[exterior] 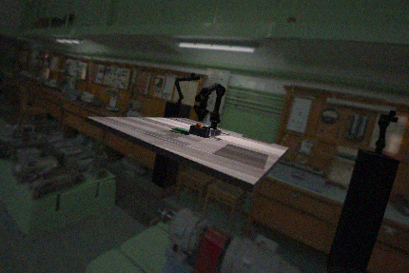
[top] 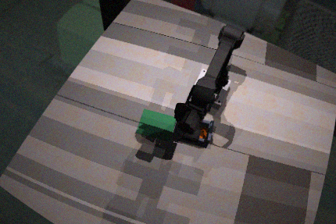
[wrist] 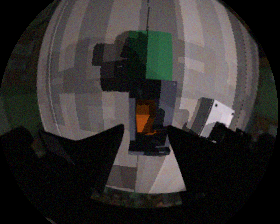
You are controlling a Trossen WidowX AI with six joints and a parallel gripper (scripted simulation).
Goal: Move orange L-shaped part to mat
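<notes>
My gripper tip is now 8 cm above the orange L-shaped part, 3 cm to the right of it and 2 cm past it. Round my gripper tip: green mat 15 cm to the right, 13 cm below, 2 cm ahead.
</notes>
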